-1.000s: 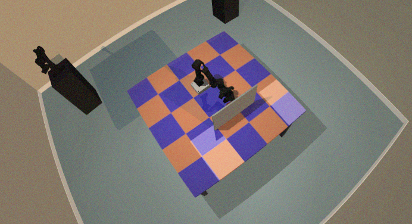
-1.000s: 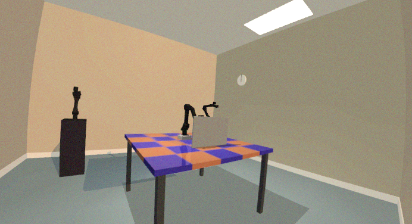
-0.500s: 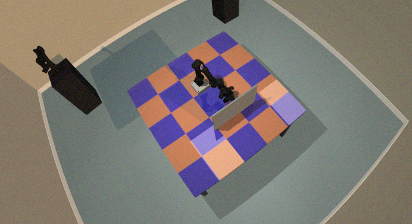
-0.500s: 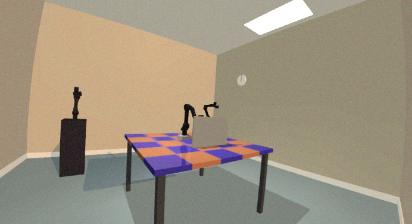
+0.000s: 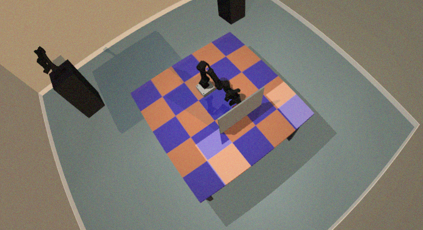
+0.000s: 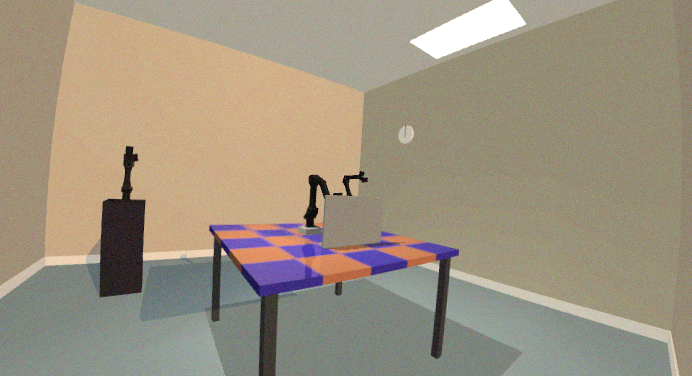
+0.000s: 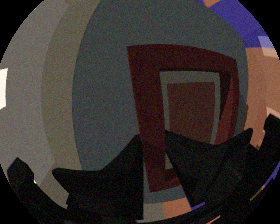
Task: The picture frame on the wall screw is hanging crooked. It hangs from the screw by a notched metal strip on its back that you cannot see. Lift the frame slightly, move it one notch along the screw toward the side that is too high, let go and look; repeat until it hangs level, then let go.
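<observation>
Now: the picture frame 50 mm below my gripper tip, 10 mm to the right of it and 10 mm ahead of it. Also, from my gripper tip: grey wall panel: 60 mm below, 20 mm ahead, 10 mm to the right.
</observation>
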